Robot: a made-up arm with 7 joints.
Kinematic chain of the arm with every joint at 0, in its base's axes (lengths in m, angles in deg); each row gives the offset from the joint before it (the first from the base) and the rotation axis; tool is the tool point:
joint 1: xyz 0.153 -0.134 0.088 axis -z
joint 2: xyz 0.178 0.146 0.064 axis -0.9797 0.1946 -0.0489
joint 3: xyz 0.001 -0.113 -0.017 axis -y
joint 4: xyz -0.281 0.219 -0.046 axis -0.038 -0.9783 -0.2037
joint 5: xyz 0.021 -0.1 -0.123 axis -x
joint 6: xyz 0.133 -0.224 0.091 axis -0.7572 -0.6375 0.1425
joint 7: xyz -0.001 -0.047 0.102 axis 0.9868 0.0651 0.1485
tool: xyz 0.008 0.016 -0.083
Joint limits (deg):
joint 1: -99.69..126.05
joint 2: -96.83..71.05
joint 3: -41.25..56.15
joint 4: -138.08..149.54
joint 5: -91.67..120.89
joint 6: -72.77..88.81
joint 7: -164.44..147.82
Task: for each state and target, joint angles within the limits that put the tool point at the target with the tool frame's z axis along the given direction. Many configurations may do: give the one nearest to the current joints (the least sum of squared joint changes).
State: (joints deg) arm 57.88 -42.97 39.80 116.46 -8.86 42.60 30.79
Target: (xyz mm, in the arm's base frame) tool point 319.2 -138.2 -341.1 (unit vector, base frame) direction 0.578 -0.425 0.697
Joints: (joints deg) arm 78.67 -28.78 56.01 144.36 -3.53 81.78 -2.50
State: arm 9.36 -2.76 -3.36 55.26 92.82 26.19 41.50
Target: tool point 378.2 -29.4 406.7 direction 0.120 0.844 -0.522
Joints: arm 44.94 -1.00 -41.25 39.99 82.60 55.74 0.32
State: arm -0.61 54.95 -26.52 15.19 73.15 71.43 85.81
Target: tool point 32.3 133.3 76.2 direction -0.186 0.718 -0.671
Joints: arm -26.47 66.31 -31.44 20.46 98.67 54.96 82.83
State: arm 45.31 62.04 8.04 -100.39 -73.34 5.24 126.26
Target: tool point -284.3 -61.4 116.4 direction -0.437 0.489 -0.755
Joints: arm 70.75 57.88 28.72 -78.80 -91.67 9.12 133.20
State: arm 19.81 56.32 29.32 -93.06 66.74 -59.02 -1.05
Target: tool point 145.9 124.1 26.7 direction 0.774 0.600 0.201
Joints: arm -24.20 15.64 -1.06 -49.18 88.12 -72.77 16.10
